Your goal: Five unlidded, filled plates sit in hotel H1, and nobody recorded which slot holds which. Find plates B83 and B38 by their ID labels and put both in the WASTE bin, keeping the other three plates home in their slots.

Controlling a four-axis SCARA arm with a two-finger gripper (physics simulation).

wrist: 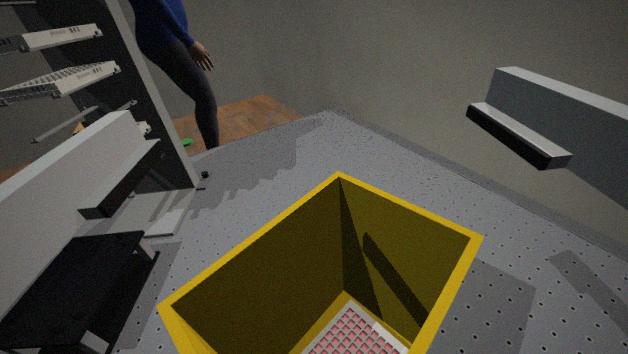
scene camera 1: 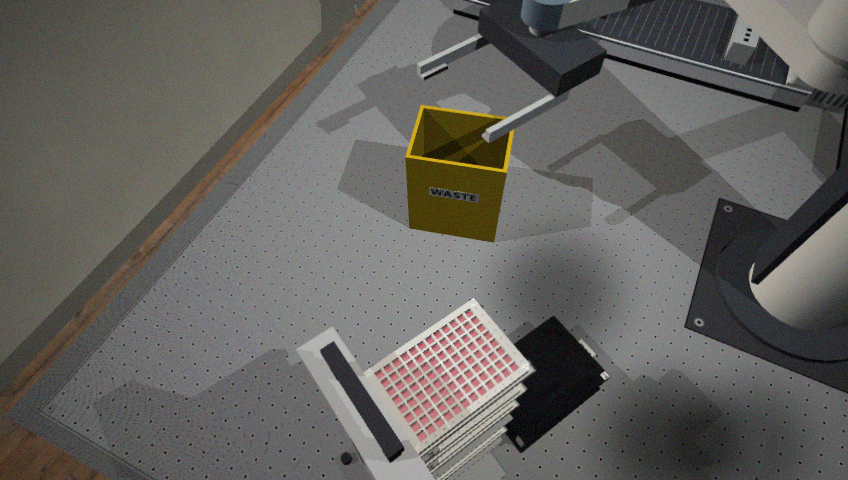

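Seen in the pictures: gripper, fingertip midpoint: (wrist: pixel 313 109) (scene camera 1: pixel 451 102); arm's base at its link origin: (scene camera 1: pixel 790 294).
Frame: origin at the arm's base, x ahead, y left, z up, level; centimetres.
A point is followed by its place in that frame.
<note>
The yellow WASTE bin (scene camera 1: pixel 452 208) @[x 57.3, y 15.6, z 9.8 cm] (wrist: pixel 280 250) @[x 57.5, y 15.0, z 18.5 cm] stands upright on the table. A pink-filled plate (wrist: pixel 352 332) @[x 62.1, y 11.7, z 2.9 cm] lies low inside it in the wrist view; its ID label cannot be read. My gripper (scene camera 1: pixel 461 102) @[x 60.0, y 12.0, z 30.1 cm] (wrist: pixel 313 109) @[x 60.0, y 12.0, z 30.1 cm] is open and empty, above the bin and turned at an angle to it, with one finger over the bin's right rim in the scene view. Hotel H1 (scene camera 1: pixel 348 410) @[x 46.8, y 59.6, z 44.4 cm] (wrist: pixel 131 85) @[x 49.2, y 55.6, z 25.2 cm] holds several plates. Its top plate (scene camera 1: pixel 449 371) @[x 41.8, y 52.0, z 40.1 cm] shows pink wells; two other plates (wrist: pixel 62 37) @[x 45.2, y 49.0, z 33.8 cm] (wrist: pixel 85 80) @[x 45.0, y 48.5, z 28.4 cm] show their label edges, too small to read.
A low black stand (scene camera 1: pixel 553 380) @[x 31.5, y 35.6, z 7.3 cm] (wrist: pixel 65 285) @[x 32.6, y 35.2, z 7.3 cm] sits beside the hotel. The robot's base plate (scene camera 1: pixel 708 297) @[x 12.5, y 7.6, z 1.3 cm] is at the right. A dark grooved deck (scene camera 1: pixel 672 35) @[x 34.3, y -52.2, z 6.2 cm] lies at the back right. A person (wrist: pixel 195 80) stands beyond the table corner.
</note>
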